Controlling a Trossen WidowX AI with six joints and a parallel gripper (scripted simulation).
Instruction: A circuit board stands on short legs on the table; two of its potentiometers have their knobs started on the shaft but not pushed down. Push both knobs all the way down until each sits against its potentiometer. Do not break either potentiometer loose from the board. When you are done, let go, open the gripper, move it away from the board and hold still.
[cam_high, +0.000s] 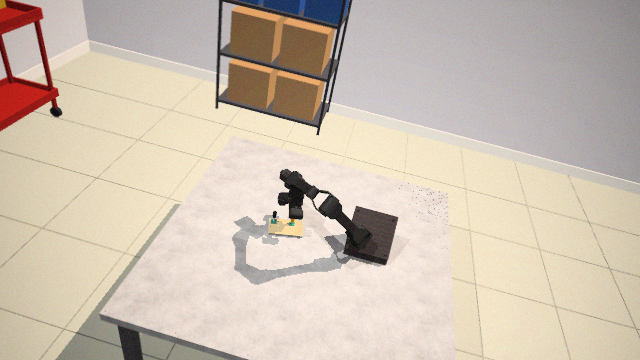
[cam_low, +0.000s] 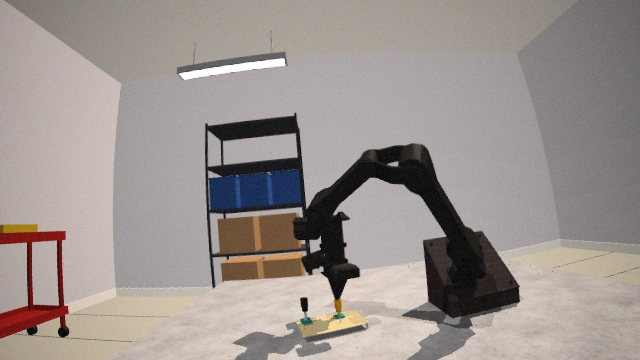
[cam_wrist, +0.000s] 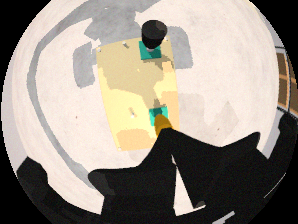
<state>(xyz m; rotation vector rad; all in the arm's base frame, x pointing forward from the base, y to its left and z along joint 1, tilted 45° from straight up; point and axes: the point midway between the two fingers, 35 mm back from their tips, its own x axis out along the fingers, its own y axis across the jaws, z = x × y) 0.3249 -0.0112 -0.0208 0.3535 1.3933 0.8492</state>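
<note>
Now: the orange knob 2 cm below my gripper tip. Also, from my gripper tip: black knob (8 cm ahead, 3 cm to the left).
</note>
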